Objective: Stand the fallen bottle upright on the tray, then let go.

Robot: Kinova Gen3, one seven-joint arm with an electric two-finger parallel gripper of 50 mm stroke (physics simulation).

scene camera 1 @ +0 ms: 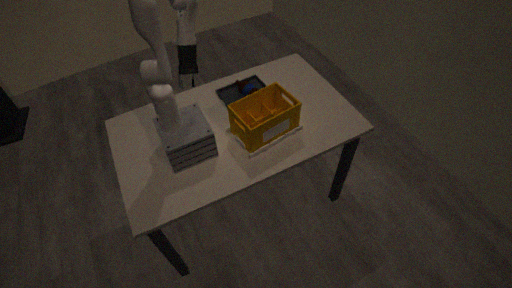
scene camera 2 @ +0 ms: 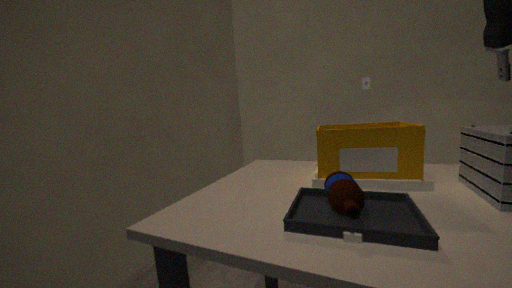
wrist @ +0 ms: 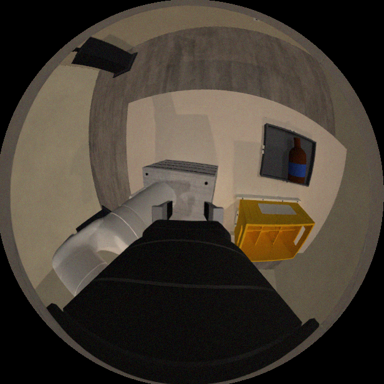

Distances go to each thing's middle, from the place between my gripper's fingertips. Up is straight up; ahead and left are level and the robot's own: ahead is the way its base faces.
Right now my hand is 31 cm short of the brown bottle (scene camera 2: 345, 197), 16 cm to the right of it and 23 cm above it. Also, from my hand: dark tray (wrist: 279, 142) (29 cm ahead, 16 cm to the left, 27 cm below).
